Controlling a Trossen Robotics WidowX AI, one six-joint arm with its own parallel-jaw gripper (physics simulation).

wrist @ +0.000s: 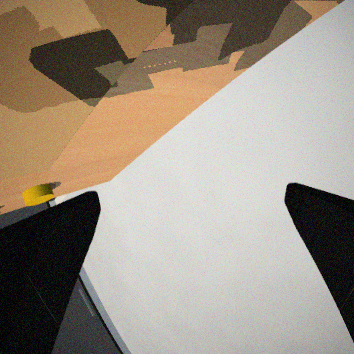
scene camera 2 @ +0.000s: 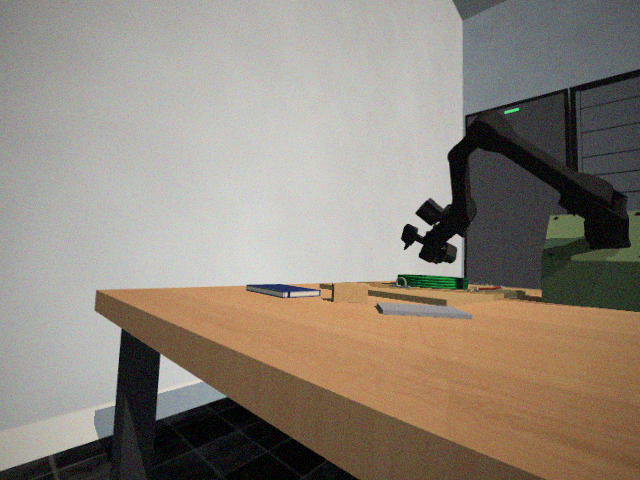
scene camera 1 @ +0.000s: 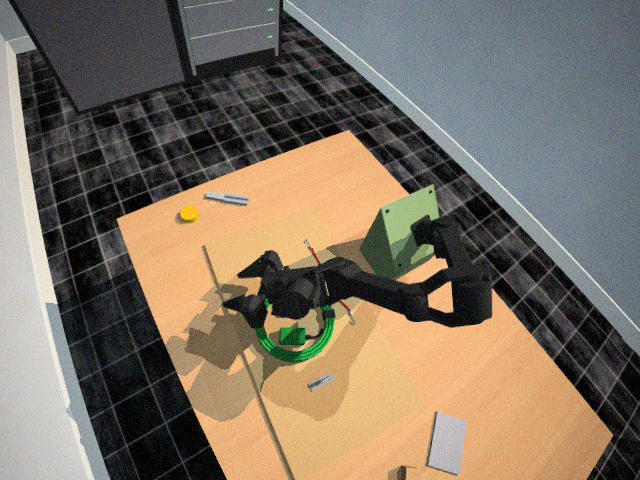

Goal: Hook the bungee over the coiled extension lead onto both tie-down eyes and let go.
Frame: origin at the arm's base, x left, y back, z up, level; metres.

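Seen in the pictures: gripper, between the fingertips: (wrist: 193, 196) (scene camera 2: 416, 254) (scene camera 1: 230, 289); arm's base, origin of its link: (scene camera 2: 607, 238) (scene camera 1: 422, 230).
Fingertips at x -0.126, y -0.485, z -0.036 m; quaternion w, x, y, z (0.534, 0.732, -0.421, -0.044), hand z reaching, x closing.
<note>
Offsets run from my fingertips to a thing's top centre. "*": to the spot under its first point.
The red bungee {* dz -0.092, dx -0.009, dy +0.249 m} (scene camera 1: 314, 254) (scene camera 2: 493, 287) lies on the board beside the coil, its middle hidden under the arm. A metal hook shows at each end. The green coiled extension lead {dz -0.067, dx +0.121, dy +0.101 m} (scene camera 1: 297, 356) (scene camera 2: 434, 282) lies on the board, partly covered by the arm in scene camera 1. One tie-down eye {dz -0.070, dx +0.276, dy +0.077 m} (scene camera 1: 321, 381) shows on its plate beside the coil, apart from the bungee; the other is hidden by the arm in that view. My gripper (scene camera 1: 232, 289) (scene camera 2: 419, 255) (wrist: 193, 196) is open and empty, tilted in the air above the board's far side, higher than the coil.
A yellow disc {dz -0.090, dx -0.313, dy +0.007 m} (scene camera 1: 189, 213) (wrist: 37, 195) and a grey tool {dz -0.097, dx -0.315, dy +0.130 m} (scene camera 1: 227, 198) lie near one table corner. A green wedge mount (scene camera 1: 398, 240) stands by the arm base. A grey slab {dz -0.103, dx +0.566, dy +0.245 m} (scene camera 1: 447, 443) (scene camera 2: 423, 310), a blue book {dz -0.097, dx +0.586, dy -0.040 m} (scene camera 2: 284, 290) and a wooden block {dz -0.079, dx +0.563, dy +0.114 m} (scene camera 2: 351, 292) are towards the other end.
</note>
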